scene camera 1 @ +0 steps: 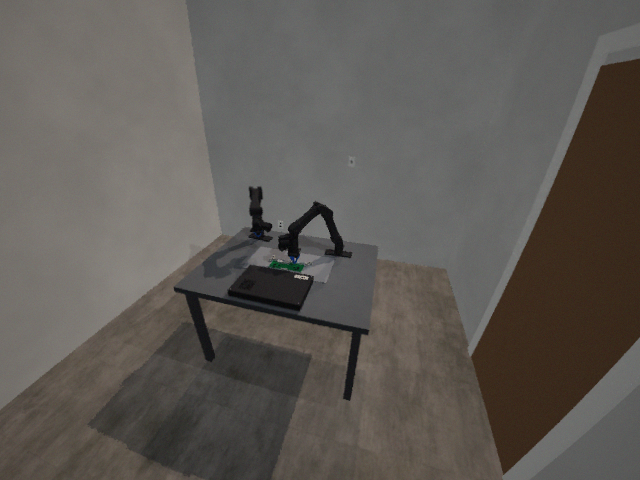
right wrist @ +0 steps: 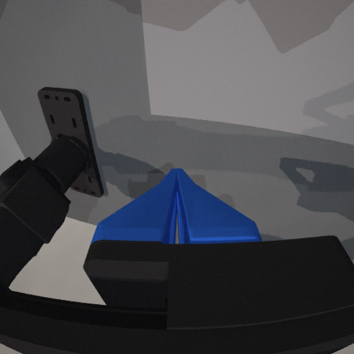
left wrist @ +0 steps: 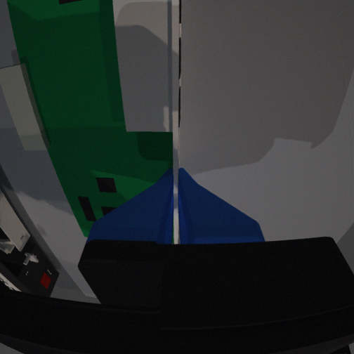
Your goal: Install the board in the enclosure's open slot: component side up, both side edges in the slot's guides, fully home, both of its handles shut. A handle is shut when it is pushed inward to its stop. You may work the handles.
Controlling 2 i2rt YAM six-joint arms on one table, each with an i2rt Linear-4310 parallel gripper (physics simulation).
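Places are measured from the left arm's base along level axes (x ahead, y left, z up), in metres.
Where they show: left gripper, fingertip midpoint: [scene camera 1: 294,263]; right gripper, fingertip midpoint: [scene camera 1: 258,237]; left arm's base, origin of the base link: [scene camera 1: 338,253]; right arm's base, origin of the base link: [scene camera 1: 260,237].
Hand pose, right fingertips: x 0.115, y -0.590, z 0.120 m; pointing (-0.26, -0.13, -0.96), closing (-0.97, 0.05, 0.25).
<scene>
Things, the pixels of their top centre, and the offset from my right fingertips. "spot": a spot on its surface instead.
- green board, surface spot: [scene camera 1: 286,264] spot: dy +0.263, dx +0.140, dz -0.107 m
- black enclosure, middle of its top: [scene camera 1: 272,281] dy +0.264, dx +0.389, dz -0.070 m
- light mat, surface spot: [scene camera 1: 299,263] spot: dy +0.348, dx +0.110, dz -0.104 m
The green board [scene camera 1: 286,264] lies flat on a light mat behind the black enclosure [scene camera 1: 270,286], with small black parts on its upper face. In the left wrist view the board [left wrist: 81,116] fills the left side, and a corner of the enclosure [left wrist: 24,260] shows at the lower left. My left gripper [scene camera 1: 292,258] is shut and empty, its blue fingertips [left wrist: 175,170] low at the board's right edge. My right gripper [scene camera 1: 256,235] is shut and empty, folded near its own base at the table's back left; its blue fingertips [right wrist: 176,172] point at the bare table. The board's handles cannot be made out.
The light mat [scene camera 1: 299,263] lies under the board on the dark table [scene camera 1: 289,289]. The left arm's base [scene camera 1: 338,252] stands at the back right. The right arm's base plate [right wrist: 70,140] shows in the right wrist view.
</scene>
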